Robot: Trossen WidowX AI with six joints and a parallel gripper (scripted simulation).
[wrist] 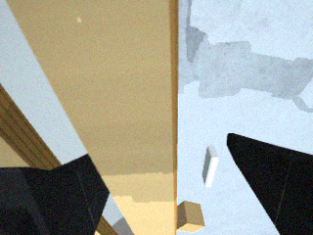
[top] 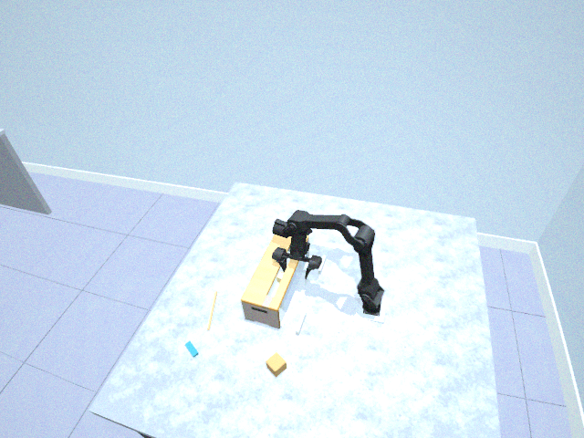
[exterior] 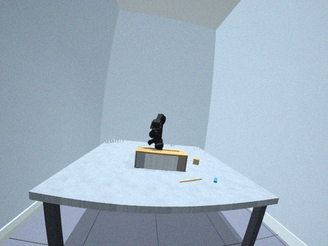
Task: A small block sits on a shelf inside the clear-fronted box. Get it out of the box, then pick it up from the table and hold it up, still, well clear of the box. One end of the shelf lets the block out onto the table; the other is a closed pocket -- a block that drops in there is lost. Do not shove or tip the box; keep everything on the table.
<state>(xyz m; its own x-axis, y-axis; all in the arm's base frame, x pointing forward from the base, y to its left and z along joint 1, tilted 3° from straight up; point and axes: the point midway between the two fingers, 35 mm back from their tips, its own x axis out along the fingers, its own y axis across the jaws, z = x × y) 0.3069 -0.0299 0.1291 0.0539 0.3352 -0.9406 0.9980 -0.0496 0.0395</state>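
My gripper tip is 50 mm short of the tan block and 20 mm to the right of it. The rest, counted from my gripper tip: box 40 mm ahead, 20 mm below; thin yellow stick 290 mm ahead, 180 mm to the left, 80 mm below.
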